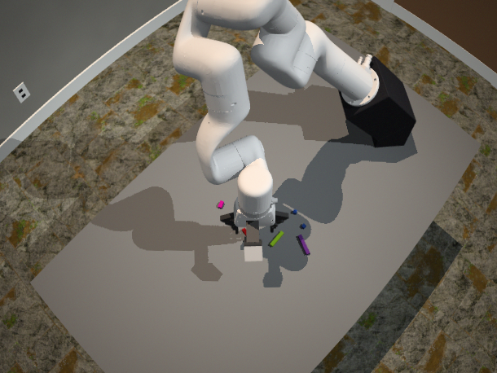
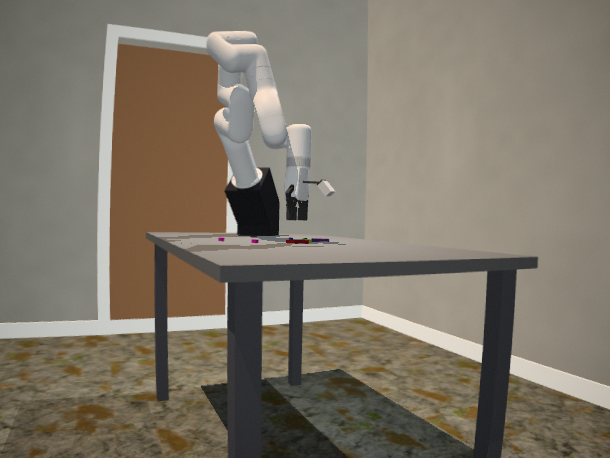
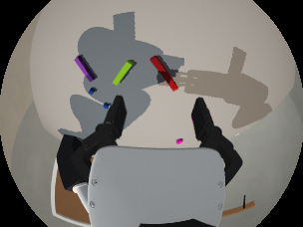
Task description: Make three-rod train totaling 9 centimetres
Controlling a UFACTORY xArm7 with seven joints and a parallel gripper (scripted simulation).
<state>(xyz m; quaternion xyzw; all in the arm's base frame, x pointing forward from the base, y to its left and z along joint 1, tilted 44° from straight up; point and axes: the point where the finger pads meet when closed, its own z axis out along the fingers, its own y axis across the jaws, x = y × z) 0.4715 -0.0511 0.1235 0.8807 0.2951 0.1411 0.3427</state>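
My gripper is now 11 cm to the right of the blue rod, 9 cm past it and 8 cm above it. From my hand the other things lie so: lime rod (8 cm below, 6 cm to the left, 2 cm behind); then purple rod (14 cm to the left, 8 cm below, 4 cm behind); then red rod (8 cm below, 1 cm to the right, 1 cm ahead).
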